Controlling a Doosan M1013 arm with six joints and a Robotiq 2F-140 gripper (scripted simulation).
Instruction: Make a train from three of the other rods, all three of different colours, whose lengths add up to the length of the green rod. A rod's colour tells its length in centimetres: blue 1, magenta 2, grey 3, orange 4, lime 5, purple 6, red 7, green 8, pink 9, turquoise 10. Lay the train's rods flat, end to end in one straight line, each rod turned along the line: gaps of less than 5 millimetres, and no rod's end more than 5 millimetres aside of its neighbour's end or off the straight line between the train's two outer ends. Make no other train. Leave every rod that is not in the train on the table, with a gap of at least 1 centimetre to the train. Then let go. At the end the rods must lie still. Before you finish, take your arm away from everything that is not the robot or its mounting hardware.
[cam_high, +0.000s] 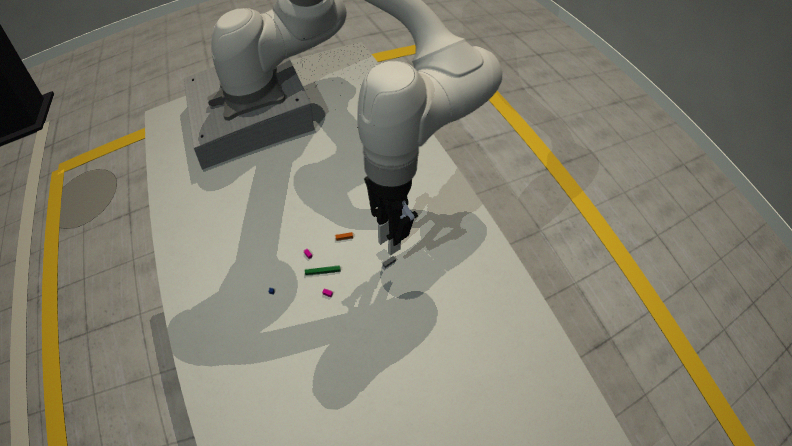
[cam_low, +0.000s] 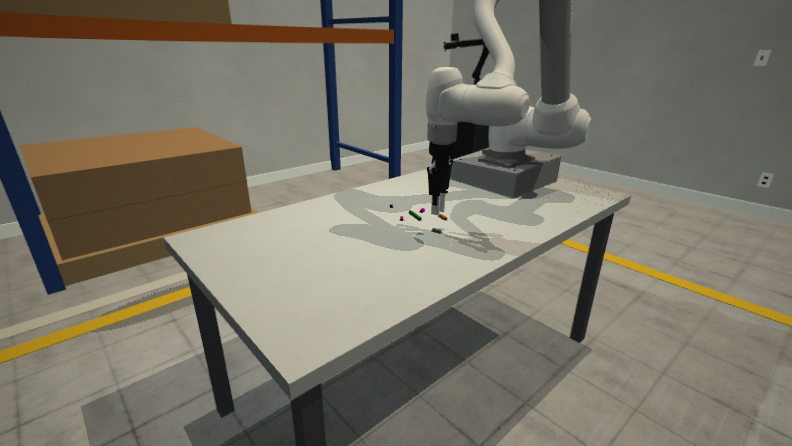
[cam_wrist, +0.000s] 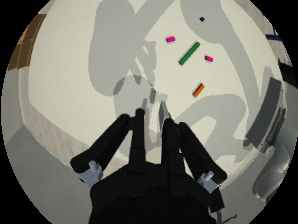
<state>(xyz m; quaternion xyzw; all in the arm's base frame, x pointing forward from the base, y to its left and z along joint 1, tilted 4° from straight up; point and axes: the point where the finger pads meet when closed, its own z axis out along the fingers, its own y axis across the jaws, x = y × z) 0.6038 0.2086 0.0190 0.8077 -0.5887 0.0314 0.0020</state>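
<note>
The grey rod lies 10 cm below my hand. Round my hand: green rod 3 cm behind, 15 cm to the right, 10 cm below; orange rod 10 cm behind, 7 cm to the right, 10 cm below; small blue rod 1 cm behind, 27 cm to the right, 10 cm below.
</note>
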